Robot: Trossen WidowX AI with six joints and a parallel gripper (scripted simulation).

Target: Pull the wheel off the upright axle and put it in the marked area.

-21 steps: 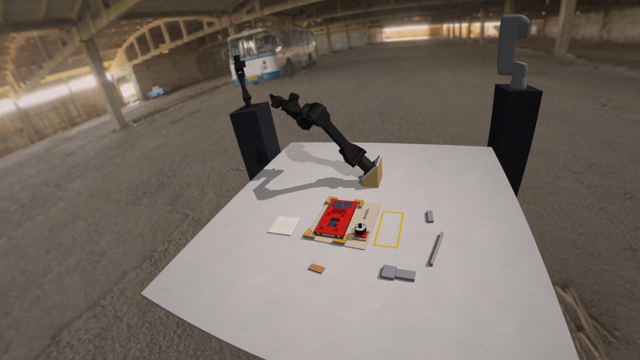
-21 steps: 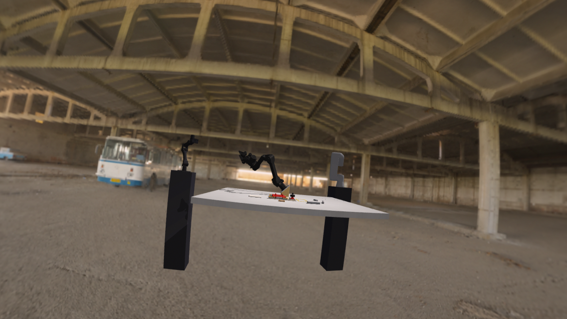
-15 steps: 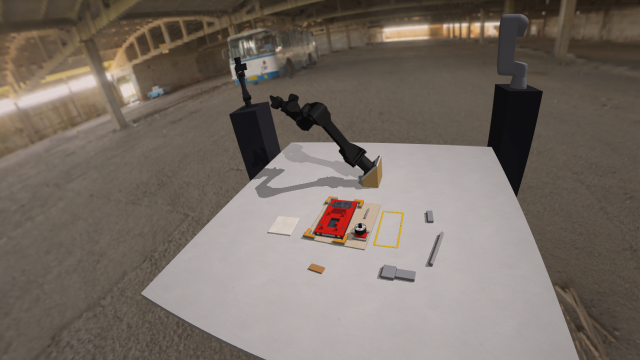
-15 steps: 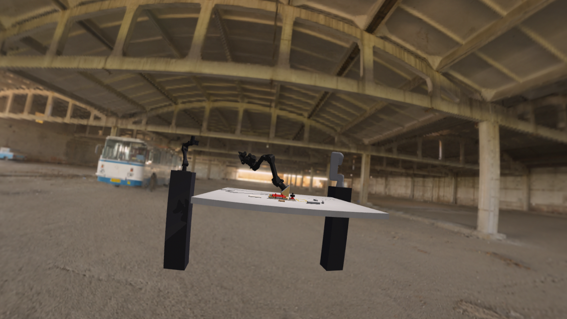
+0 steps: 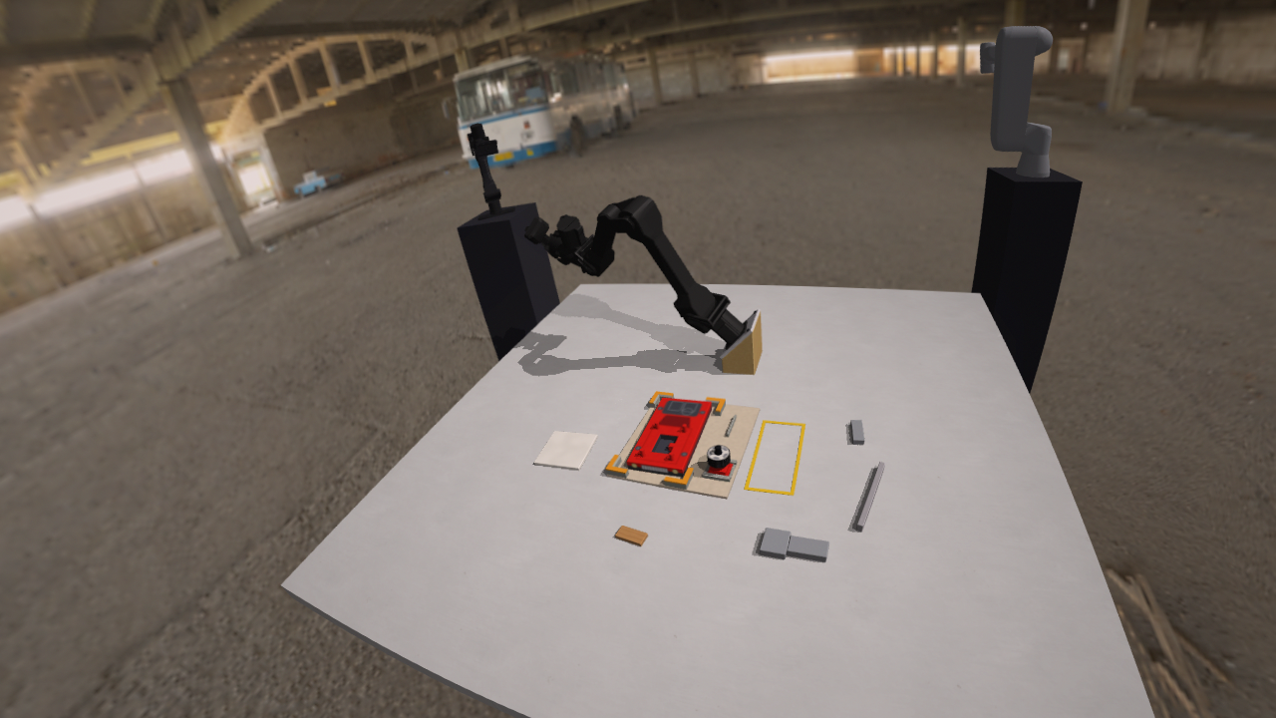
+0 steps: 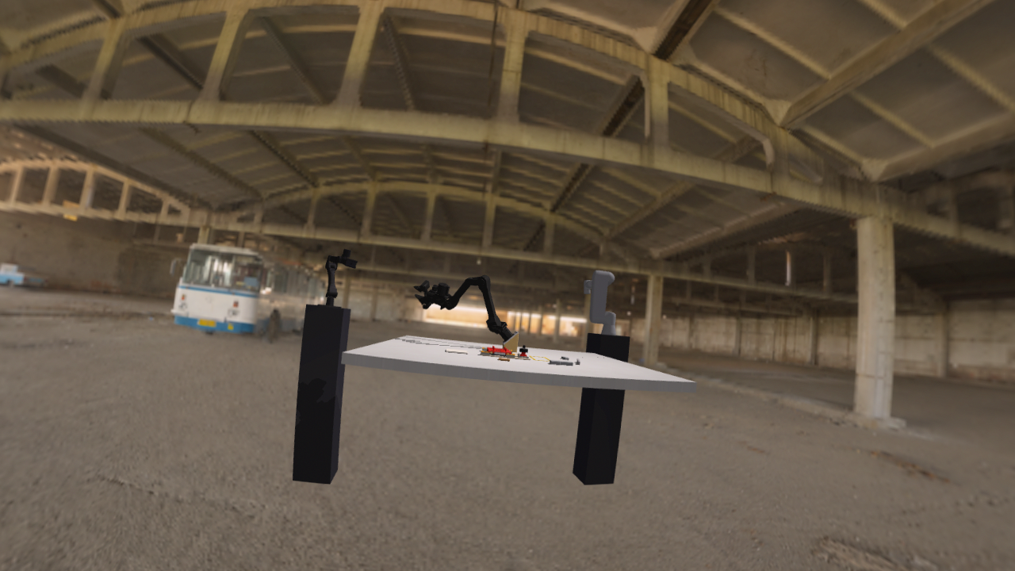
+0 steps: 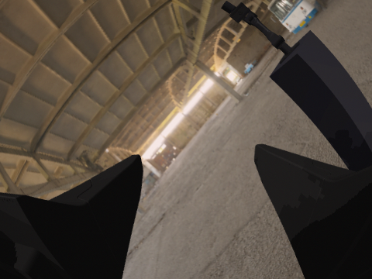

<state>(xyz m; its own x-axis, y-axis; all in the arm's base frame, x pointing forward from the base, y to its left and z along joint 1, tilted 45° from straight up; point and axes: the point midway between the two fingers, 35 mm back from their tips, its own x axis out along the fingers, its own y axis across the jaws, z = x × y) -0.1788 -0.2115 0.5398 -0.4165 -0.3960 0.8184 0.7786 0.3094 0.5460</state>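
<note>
The wheel lies 59 cm ahead of my gripper tip, 55 cm to the left of it and 25 cm below it. The rest, counted from my gripper tip: brown chip 75 cm ahead, 43 cm to the left, 29 cm below; then upright axle 59 cm ahead, 55 cm to the left, 26 cm below; then white tile 55 cm ahead, 29 cm below, 24 cm to the left.
</note>
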